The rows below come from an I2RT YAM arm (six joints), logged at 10 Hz.
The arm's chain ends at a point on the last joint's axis. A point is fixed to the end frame.
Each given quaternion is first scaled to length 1.
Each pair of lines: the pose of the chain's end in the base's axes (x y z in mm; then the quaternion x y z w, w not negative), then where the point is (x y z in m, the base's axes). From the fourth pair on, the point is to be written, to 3 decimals.
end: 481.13, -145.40, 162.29, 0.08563, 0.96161, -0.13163, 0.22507
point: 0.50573 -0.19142 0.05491
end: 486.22, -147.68, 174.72, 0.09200, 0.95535, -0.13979, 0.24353
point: 0.51436 -0.19590 0.06919
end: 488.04, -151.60, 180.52, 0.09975, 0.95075, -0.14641, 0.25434
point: 0.51790 -0.20156 0.07628
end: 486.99, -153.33, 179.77, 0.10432, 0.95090, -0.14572, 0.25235
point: 0.516 -0.203 0.075
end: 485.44, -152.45, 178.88, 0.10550, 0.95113, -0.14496, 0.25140
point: 0.514 -0.202 0.074
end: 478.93, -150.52, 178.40, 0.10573, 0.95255, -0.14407, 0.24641
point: 0.507 -0.200 0.073
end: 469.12, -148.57, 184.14, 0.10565, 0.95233, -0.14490, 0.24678
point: 0.497 -0.198 0.079
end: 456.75, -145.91, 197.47, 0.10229, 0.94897, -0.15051, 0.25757
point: 0.487 -0.197 0.094
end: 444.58, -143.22, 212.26, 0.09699, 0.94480, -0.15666, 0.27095
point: 0.478 -0.196 0.110
